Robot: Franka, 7 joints.
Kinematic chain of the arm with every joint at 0, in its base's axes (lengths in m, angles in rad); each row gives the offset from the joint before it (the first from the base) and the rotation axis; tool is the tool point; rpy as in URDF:
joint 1: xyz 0 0 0.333 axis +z
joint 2: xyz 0 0 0 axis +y
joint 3: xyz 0 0 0.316 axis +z
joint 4: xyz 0.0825 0 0 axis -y
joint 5: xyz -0.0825 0 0.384 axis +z
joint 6: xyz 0 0 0 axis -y
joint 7: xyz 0.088 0 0 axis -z
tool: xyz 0 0 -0.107 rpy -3.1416 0 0
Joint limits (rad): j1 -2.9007..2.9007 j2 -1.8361..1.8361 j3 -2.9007..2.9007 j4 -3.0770..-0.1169 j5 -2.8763..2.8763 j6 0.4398..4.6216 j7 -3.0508..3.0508
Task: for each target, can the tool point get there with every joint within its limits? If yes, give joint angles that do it. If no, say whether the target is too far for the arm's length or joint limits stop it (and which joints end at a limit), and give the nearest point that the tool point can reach.
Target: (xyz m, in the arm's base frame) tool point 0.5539 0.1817 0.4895
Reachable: yes | joints -0.4458 0.1158 0.6920 -1.8399 -2.4200 3.0920 1.2965
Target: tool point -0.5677 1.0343 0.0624
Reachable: no: too far | nearest point -0.4023 0.7330 0.1412 | short by 0.353 m
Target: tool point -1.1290 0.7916 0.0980
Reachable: no: too far | nearest point -0.6924 0.4855 0.1889 | short by 0.541 m
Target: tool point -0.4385 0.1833 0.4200
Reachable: yes | joints 0.6119 -0.1198 1.8447 -2.4152 -1.1092 3.9478 -1.9837
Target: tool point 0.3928 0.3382 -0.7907
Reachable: no: too far | nearest point 0.3103 0.2672 -0.3456 | short by 0.458 m
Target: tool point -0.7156 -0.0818 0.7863
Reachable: yes | joints 0.0372 -1.3620 -0.0889 -0.5889 1.4022 2.6651 0.9721
